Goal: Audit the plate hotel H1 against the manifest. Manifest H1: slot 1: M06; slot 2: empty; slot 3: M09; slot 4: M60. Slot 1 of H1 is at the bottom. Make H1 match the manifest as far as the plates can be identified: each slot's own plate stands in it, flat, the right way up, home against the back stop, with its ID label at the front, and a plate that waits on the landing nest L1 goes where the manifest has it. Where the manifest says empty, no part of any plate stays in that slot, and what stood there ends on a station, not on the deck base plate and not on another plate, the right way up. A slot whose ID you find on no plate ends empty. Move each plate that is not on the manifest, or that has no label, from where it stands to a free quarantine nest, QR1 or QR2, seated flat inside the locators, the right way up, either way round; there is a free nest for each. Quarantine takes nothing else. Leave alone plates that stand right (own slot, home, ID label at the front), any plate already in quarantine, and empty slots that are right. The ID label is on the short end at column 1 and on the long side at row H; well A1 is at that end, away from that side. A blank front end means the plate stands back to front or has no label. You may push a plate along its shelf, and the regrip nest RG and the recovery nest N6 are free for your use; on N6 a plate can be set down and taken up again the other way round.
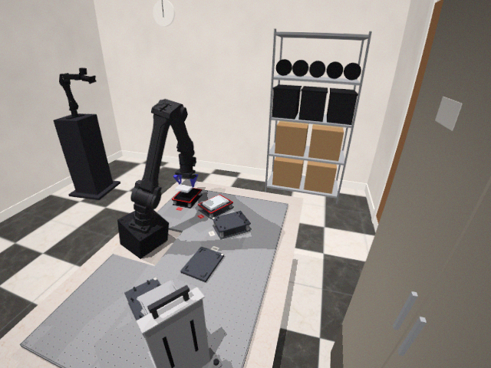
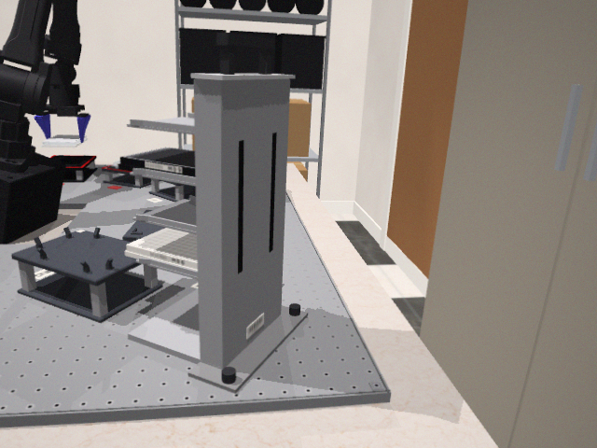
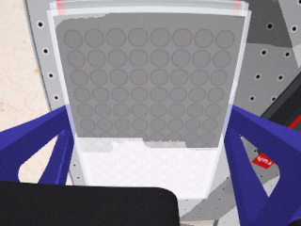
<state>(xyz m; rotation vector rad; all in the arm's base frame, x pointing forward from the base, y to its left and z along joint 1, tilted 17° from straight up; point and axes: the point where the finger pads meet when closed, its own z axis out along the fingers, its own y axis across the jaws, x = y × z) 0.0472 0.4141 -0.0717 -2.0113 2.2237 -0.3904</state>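
The red-edged nest lies 6 cm below my hand. From my hand the other things lie so: black plate 28 cm ahead, 86 cm to the right, 11 cm above; white plate 28 cm ahead, 86 cm to the right; H1 tag 30 cm ahead, 75 cm to the right, 10 cm below.
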